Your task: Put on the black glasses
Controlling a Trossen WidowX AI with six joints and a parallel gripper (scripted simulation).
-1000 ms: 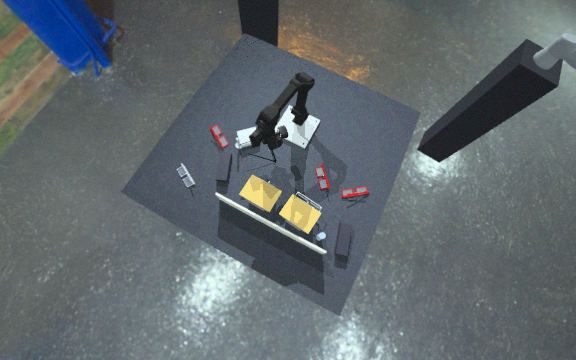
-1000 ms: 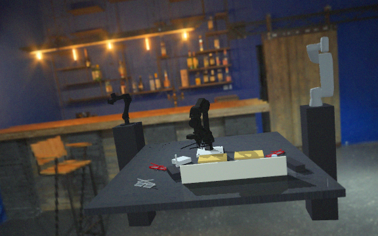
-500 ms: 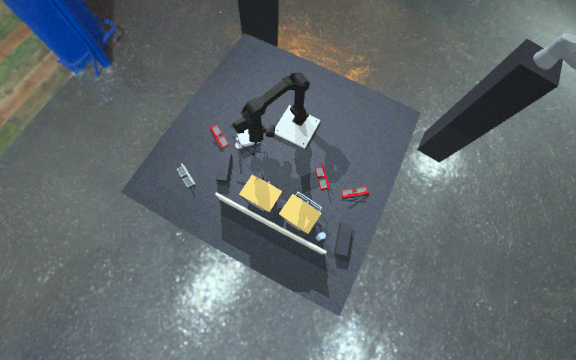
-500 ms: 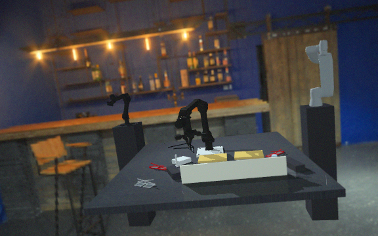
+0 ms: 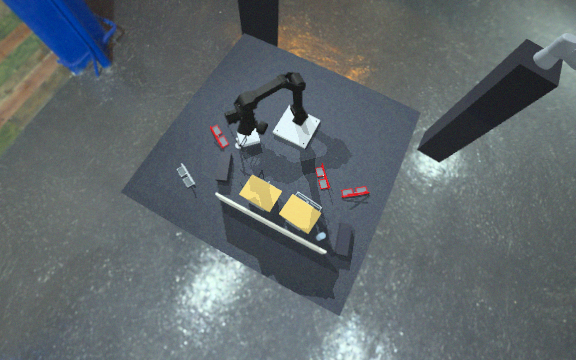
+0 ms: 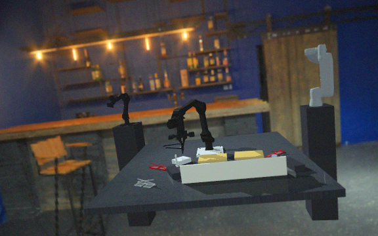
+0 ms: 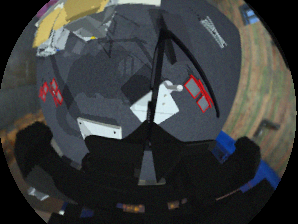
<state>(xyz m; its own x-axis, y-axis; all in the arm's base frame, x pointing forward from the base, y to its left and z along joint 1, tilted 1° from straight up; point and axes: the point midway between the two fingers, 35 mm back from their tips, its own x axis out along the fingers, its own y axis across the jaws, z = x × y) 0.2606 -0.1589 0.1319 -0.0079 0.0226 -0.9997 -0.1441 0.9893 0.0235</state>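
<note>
Right now my gripper tip is 100 mm above the white block and 20 mm to the left of it. Also, from my gripper tip: white peg: 100 mm below, 70 mm ahead, 40 mm to the right; long white board: 350 mm to the left, 350 mm ahead, 60 mm below; pale blue tag: 600 mm to the left, 260 mm ahead, 70 mm below.
</note>
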